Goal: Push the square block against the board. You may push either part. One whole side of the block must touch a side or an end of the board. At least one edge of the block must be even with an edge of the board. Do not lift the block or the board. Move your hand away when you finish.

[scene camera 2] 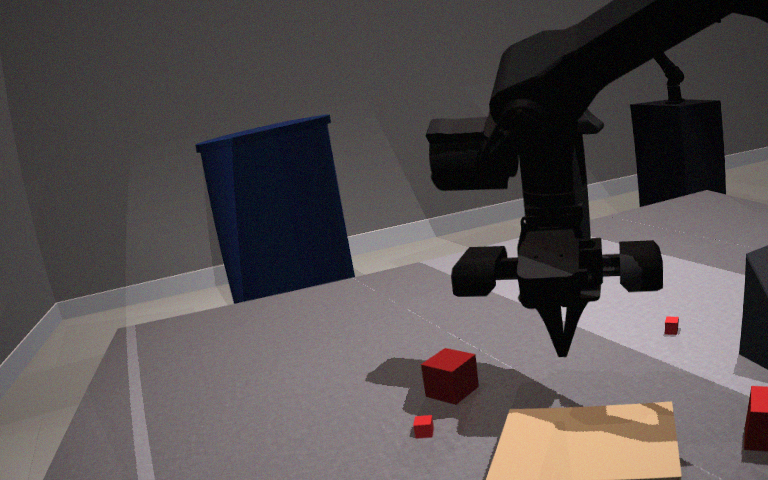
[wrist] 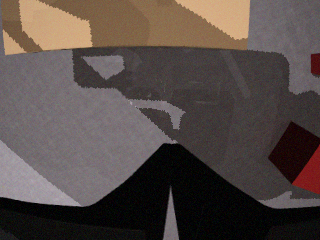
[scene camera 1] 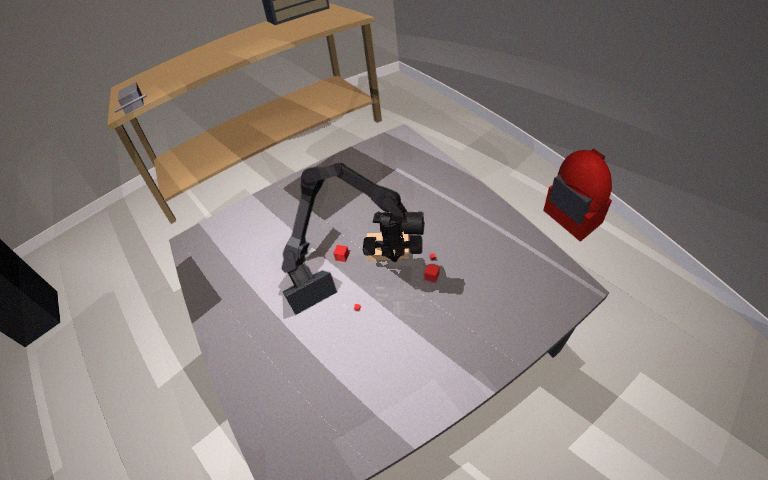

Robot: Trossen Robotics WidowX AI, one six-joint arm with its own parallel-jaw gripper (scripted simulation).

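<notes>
The gripper is shut and holds nothing; the wrist view and scene camera 1 show it too. A tan wooden piece is also in view.
</notes>
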